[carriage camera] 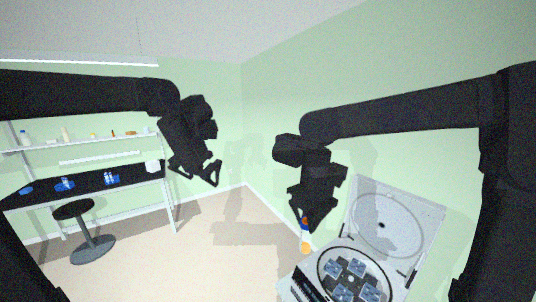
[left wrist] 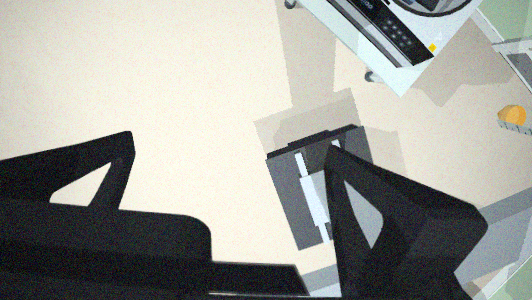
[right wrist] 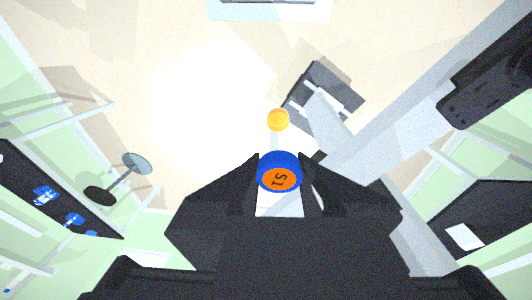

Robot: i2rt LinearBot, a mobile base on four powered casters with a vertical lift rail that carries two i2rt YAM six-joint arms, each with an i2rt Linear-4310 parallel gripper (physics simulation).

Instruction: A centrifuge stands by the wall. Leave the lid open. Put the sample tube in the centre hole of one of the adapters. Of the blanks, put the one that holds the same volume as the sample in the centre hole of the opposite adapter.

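Frame: origin at the left arm's base, x back, y right, z up, level; metres.
Where they show: left gripper, fingertip midpoint: [carriage camera: 203,182] [left wrist: 230,149]; right gripper, fingertip midpoint: [carriage camera: 306,228] [right wrist: 278,158]; right arm's base at its link origin: [right wrist: 530,56].
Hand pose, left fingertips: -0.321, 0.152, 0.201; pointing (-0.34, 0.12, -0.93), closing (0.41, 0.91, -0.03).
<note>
After its pixels a point has its place, as x, y, z.
The centrifuge [carriage camera: 314,259] @(-0.734, 0.685, -0.679) [left wrist: 425,30] @(-0.338, 0.802, -0.678) stands at the lower right by the wall. Its lid [carriage camera: 370,210] @(-0.816, 1.091, -0.323) is open. Inside are blue-grey adapters [carriage camera: 333,268] @(-0.681, 0.813, -0.713) [carriage camera: 357,267] @(-0.675, 0.991, -0.713) around the rotor hub. My right gripper [carriage camera: 305,226] @(-0.220, 0.431, 0.122) [right wrist: 278,158] @(-0.220, 0.431, 0.122) is shut on the blue cap of the sample tube [carriage camera: 305,247] @(-0.208, 0.430, 0.070) [left wrist: 512,115] @(-0.231, 0.422, 0.066) [right wrist: 278,179] @(-0.219, 0.431, 0.146), marked S1 on orange. The tube hangs upright, its yellow-orange bottom down, left of the open lid in the carriage view. My left gripper [carriage camera: 204,180] @(-0.321, 0.152, 0.201) [left wrist: 230,149] @(-0.321, 0.152, 0.201) is open and empty, left of the right one. White, blue-capped tubes [carriage camera: 109,177] @(-1.432, -1.424, -0.324) [carriage camera: 65,182] @(-1.290, -1.821, -0.329) stand in blue holders on the bench; their volumes are unreadable.
The black bench [carriage camera: 135,176] @(-1.612, -1.274, -0.411) stands at the left wall with a shelf [carriage camera: 105,142] of bottles above. A stool [carriage camera: 73,209] @(-1.277, -1.854, -0.664) is before it. The centrifuge's cart [left wrist: 385,67] @(-0.235, 0.729, -0.934) [right wrist: 240,14] @(-0.562, 0.518, -0.935) has casters. The robot's grey base [left wrist: 286,200] @(0.242, 0.108, -1.025) [right wrist: 335,85] @(0.249, 0.532, -1.025) shows below the wrists.
</note>
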